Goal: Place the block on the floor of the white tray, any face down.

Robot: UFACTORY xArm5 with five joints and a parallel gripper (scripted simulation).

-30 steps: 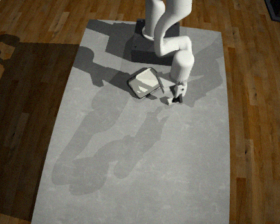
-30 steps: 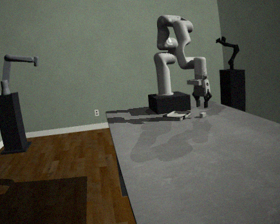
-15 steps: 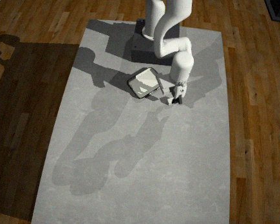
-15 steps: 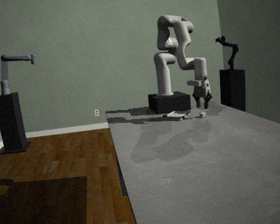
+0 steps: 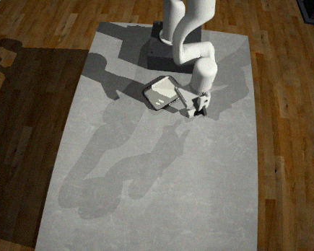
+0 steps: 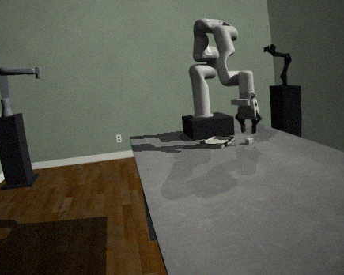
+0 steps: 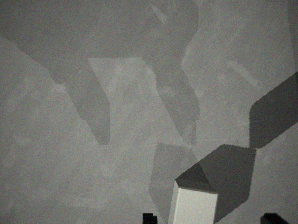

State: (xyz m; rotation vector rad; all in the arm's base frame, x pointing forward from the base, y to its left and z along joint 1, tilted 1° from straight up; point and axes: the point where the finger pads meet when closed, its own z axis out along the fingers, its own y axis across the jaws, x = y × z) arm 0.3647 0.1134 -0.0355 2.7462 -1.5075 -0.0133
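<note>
The white block lies 60 mm below my hand. Also, from my hand: white tray (130 mm to the right, 90 mm behind, 60 mm below).
</note>
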